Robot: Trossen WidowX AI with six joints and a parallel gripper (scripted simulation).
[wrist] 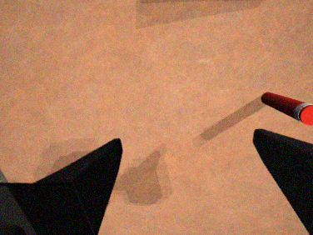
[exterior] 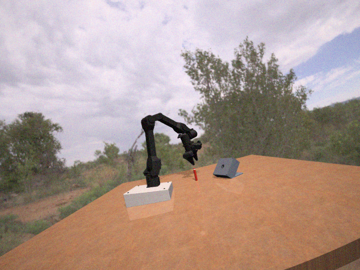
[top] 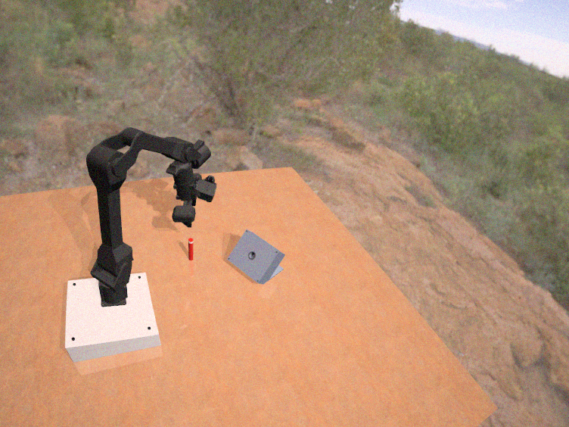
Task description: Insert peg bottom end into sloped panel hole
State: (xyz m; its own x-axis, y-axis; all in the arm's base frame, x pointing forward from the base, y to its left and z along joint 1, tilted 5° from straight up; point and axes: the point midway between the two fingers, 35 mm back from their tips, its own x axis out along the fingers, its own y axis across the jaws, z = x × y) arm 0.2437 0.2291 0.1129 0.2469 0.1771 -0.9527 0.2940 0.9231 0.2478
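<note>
The round red peg is 8 cm to the right of my gripper tip, 5 cm below it and 2 cm behind it. From my gripper tip the other things lie so: grey sloped panel: 17 cm ahead, 16 cm to the right, 5 cm below.
</note>
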